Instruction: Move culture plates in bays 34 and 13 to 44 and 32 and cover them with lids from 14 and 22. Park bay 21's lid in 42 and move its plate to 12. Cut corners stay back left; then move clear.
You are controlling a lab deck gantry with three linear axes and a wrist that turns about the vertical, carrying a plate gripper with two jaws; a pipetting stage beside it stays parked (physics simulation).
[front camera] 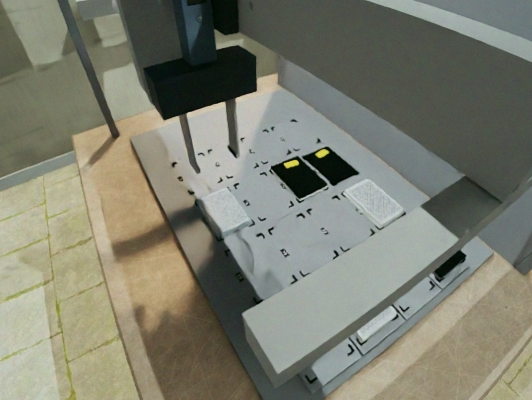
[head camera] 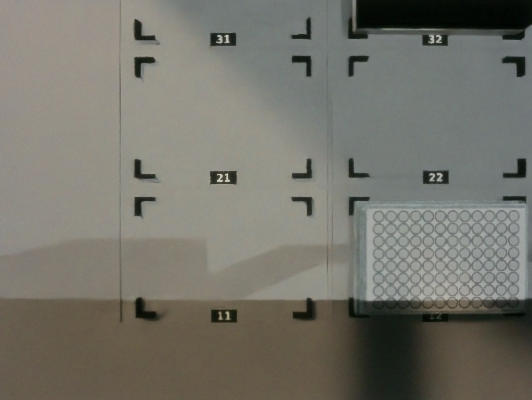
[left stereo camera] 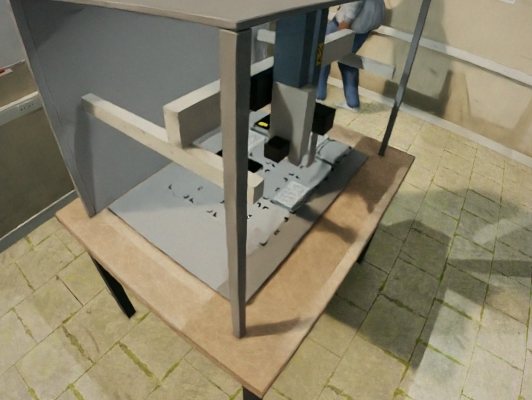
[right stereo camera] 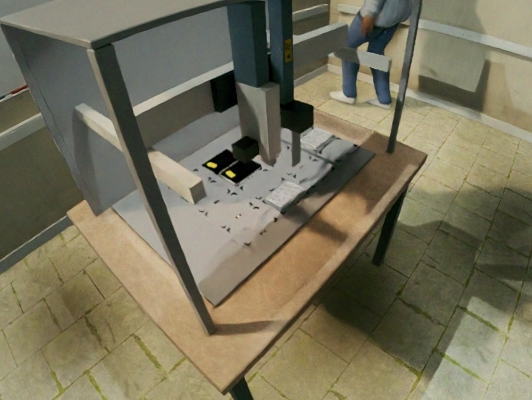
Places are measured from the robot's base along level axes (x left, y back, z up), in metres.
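Where they show: gripper, fingertip midpoint: (front camera: 215,160) (right stereo camera: 284,158); robot's base, origin of the base link: (front camera: 173,164) (head camera: 141,311) (left stereo camera: 263,244) (right stereo camera: 247,244).
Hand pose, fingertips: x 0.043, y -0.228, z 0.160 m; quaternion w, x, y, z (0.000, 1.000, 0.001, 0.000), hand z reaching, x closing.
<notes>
Things, the pixels of their top centre, and the offset from my fingertips.
- white culture plate, middle of its top: (head camera: 446,259) (front camera: 223,209) (right stereo camera: 285,193) (left stereo camera: 292,194) dx +0.000, dy +0.000, dz -0.146 m
- black lid with a yellow label, middle of its top: (front camera: 298,174) (left stereo camera: 243,168) (right stereo camera: 240,168) dx +0.214, dy +0.000, dz -0.144 m
My gripper (front camera: 217,163) is open and empty, raised with its two jaws apart near the bay 21 end of the deck in the front view. A white culture plate (front camera: 224,212) (head camera: 442,257) (left stereo camera: 292,194) (right stereo camera: 285,195) lies flat in bay 12. A black lid with a yellow label (front camera: 300,181) (right stereo camera: 245,170) covers a plate in bay 32; its front edge shows in the head view. Another black lid (front camera: 334,169) (right stereo camera: 217,159) lies in bay 42. A black lid (front camera: 450,265) (left stereo camera: 260,120) is at bay 44, partly hidden. Bay 21 bears nothing.
A white plate (front camera: 375,202) lies in bay 43. Another white plate (front camera: 377,322) (right stereo camera: 317,138) lies in bay 24. A grey beam (front camera: 350,290) hides part of the deck in the front view. The parked pipetting stage (left stereo camera: 292,122) (right stereo camera: 257,117) stands beside my gripper.
</notes>
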